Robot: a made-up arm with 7 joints.
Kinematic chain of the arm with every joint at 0, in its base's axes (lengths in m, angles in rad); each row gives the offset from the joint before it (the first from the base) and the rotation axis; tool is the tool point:
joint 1: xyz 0 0 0.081 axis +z
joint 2: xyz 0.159 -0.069 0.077 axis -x
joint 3: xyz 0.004 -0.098 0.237 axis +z
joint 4: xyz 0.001 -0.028 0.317 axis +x
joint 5: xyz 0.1 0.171 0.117 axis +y
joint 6: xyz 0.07 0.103 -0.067 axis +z
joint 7: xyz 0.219 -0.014 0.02 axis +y
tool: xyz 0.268 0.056 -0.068
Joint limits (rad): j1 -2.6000..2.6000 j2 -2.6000..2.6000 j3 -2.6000..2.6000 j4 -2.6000..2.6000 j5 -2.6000..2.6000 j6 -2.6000..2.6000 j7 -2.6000..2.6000
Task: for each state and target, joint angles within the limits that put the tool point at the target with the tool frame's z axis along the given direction. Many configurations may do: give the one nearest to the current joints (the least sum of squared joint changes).
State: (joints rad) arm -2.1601 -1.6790 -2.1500 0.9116 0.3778 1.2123 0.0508
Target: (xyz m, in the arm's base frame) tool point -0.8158 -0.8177 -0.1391 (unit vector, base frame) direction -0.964 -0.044 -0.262
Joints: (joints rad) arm -1.4868 -1.4768 -1.8240 0.5477 0.3138 1.3953 0.5705
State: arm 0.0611 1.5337 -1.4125 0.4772 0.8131 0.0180 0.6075
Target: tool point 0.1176 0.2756 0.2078 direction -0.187 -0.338 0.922
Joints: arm 0.5674 1.6666 -1.4865 0.1525 1.1868 -0.7175 0.7550
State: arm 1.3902 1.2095 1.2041 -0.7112 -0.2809 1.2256 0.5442
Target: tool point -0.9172 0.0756 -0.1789 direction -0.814 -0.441 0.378
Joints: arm 1.6120 1.2420 0.8276 0.1563 -0.7905 0.7939 0.5586
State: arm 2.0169 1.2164 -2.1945 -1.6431 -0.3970 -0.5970 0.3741
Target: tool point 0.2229 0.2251 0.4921 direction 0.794 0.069 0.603
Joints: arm 2.3358 0.5331 -2.0341 -0.6838 0.3207 -0.2041 1.1429
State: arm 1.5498 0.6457 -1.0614 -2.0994 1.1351 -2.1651 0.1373
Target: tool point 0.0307 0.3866 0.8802 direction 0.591 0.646 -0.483
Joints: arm 1.7986 0.1194 -1.1056 -1.8301 1.0673 -1.8385 -0.5558
